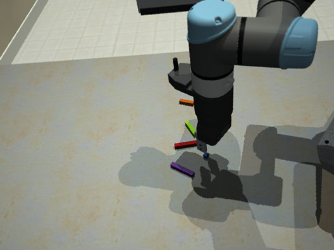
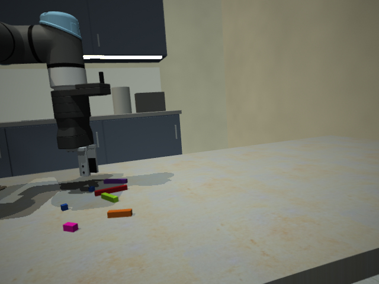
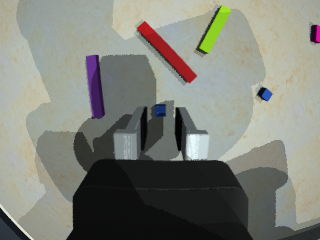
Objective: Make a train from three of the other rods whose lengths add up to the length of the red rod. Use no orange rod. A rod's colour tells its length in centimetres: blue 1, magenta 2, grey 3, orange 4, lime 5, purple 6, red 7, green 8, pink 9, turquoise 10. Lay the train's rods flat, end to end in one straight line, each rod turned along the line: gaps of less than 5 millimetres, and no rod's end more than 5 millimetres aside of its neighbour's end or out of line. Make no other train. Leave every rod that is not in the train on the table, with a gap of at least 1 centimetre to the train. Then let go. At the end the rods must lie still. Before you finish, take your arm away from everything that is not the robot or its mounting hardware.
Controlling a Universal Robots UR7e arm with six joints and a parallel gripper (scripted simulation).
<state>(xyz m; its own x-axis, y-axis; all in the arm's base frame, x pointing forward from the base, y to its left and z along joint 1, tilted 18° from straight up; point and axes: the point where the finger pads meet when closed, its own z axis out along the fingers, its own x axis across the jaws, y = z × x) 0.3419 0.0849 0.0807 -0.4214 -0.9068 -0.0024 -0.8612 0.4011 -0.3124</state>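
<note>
My hand is 5 cm short of the red rod, 5 cm above it and 3 cm to the left of it. The rest, counted from my hand: purple rod: 5 cm to the left, 5 cm below, 5 cm ahead; then orange rod: 18 cm to the right, 8 cm ahead, 5 cm below; then lime rod: 8 cm to the right, 5 cm below, 5 cm ahead.
</note>
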